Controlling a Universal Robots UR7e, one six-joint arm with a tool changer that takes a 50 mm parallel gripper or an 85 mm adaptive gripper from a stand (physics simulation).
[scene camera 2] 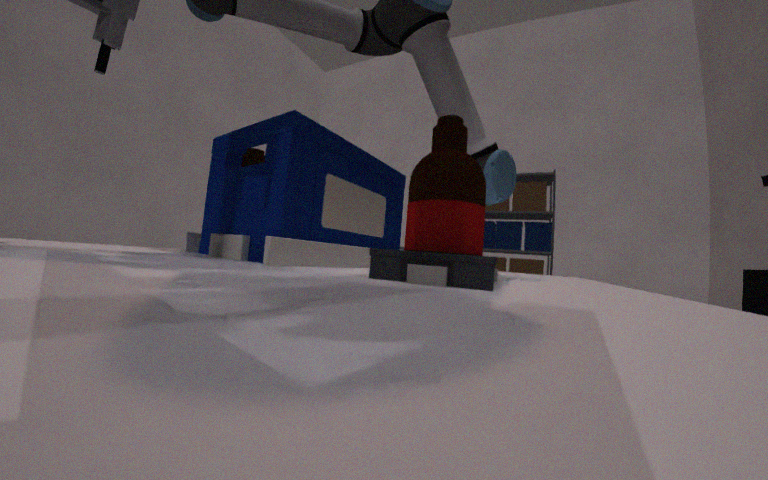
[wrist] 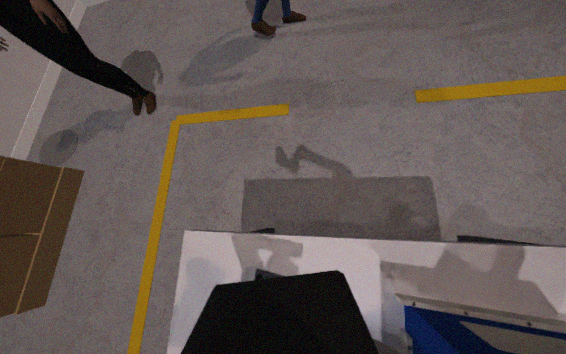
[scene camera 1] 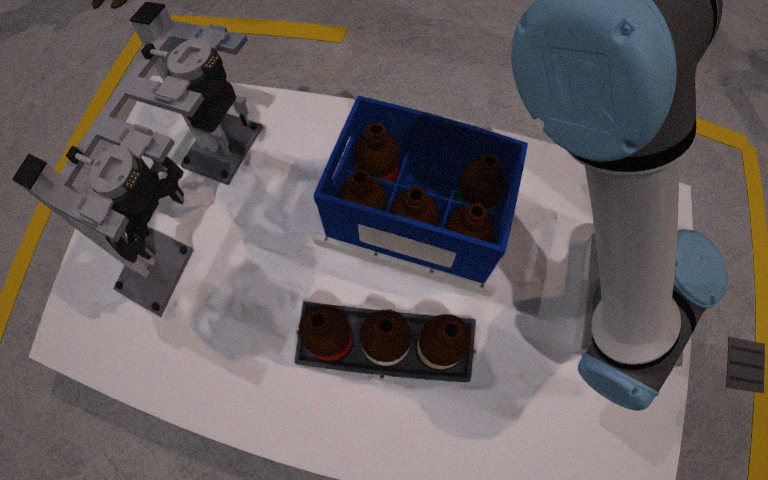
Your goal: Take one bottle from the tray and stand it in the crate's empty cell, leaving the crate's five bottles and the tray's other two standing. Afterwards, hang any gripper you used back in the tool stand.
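The blue crate (scene camera 1: 340,219) (scene camera 2: 305,181) holds five brown bottles; its empty cell is the middle one of the back row. The dark tray (scene camera 1: 470,370) (scene camera 2: 474,275) holds three upright bottles: a red-labelled bottle (scene camera 1: 323,332) (scene camera 2: 445,226) at the left, a middle bottle (scene camera 1: 385,337) and a right bottle (scene camera 1: 444,341). The tool stand (scene camera 1: 161,93) bears the black-bodied parallel gripper (scene camera 1: 212,101) at the back and the adaptive gripper (scene camera 1: 144,198) in front. The arm's tool end is out of both scene views. The wrist view shows a black block (wrist: 282,317) and no gripper fingers.
The arm's upright link (scene camera 1: 634,243) (scene camera 2: 447,73) stands right of crate and tray. The wrist view looks across the white table's edge to the floor, with a cardboard box (wrist: 35,235) at the left and people's legs (wrist: 112,75) beyond. The crate's corner (wrist: 430,332) shows at lower right.
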